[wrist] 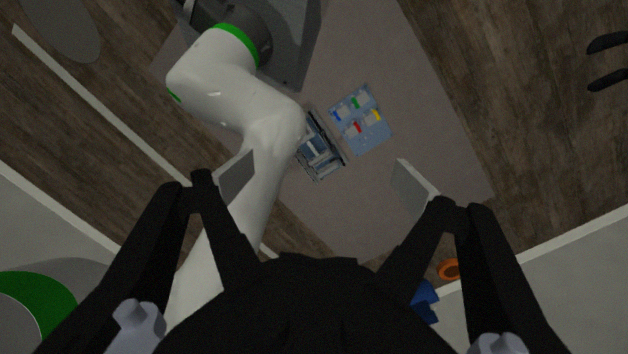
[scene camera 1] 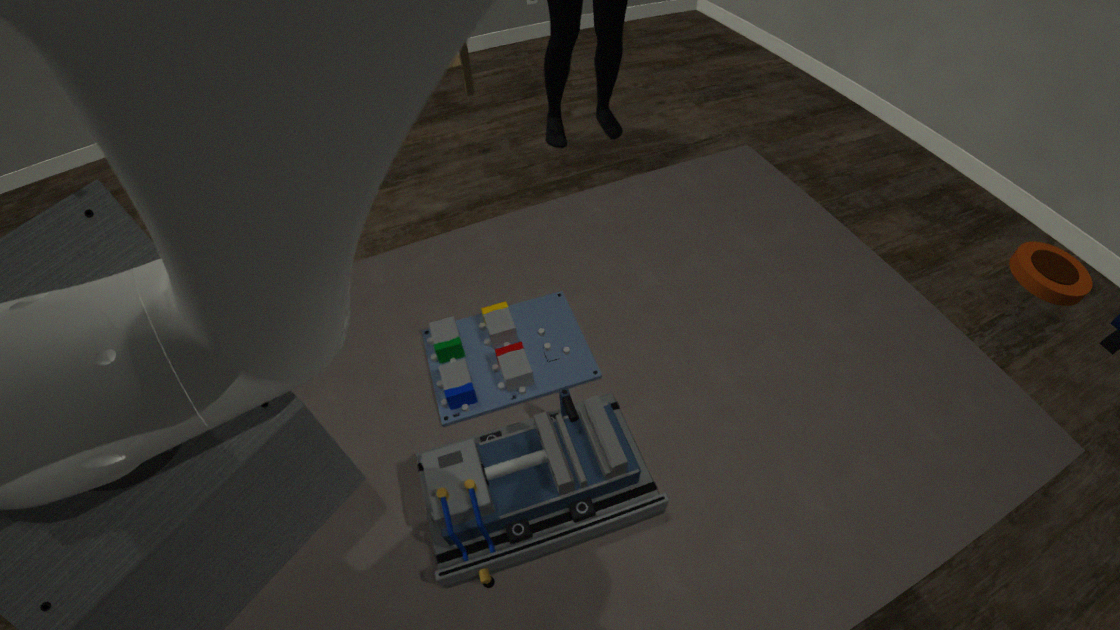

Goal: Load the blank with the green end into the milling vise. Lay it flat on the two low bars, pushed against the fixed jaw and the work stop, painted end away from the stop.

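The green-ended blank (scene camera 1: pixel 445 332) (wrist: pixel 359 99) lies on the blue plate (scene camera 1: pixel 575 356) (wrist: pixel 369 145), at its far left in the scene view, green end toward the blue-ended blank. The milling vise (scene camera 1: pixel 509 499) (wrist: pixel 320 152) stands beside the plate. Its two jaws stand apart, with narrow bars between them and a dark upright post, perhaps the work stop, at the plate-side end. No blank shows between the jaws. My gripper (wrist: pixel 322 166) is wide open and empty, high above and far from plate and vise; it does not show in the scene view.
Blanks with blue (scene camera 1: pixel 458 385) (wrist: pixel 340 113), red (scene camera 1: pixel 514 366) (wrist: pixel 354 129) and yellow (scene camera 1: pixel 498 322) (wrist: pixel 372 118) ends share the plate. Two blue handles (scene camera 1: pixel 478 517) rise at the vise's near side. My white arm (scene camera 1: pixel 234 195) (wrist: pixel 270 115) crosses both views. A person's legs (scene camera 1: pixel 579 62) and an orange ring (scene camera 1: pixel 1023 272) (wrist: pixel 442 270) stand farther off.
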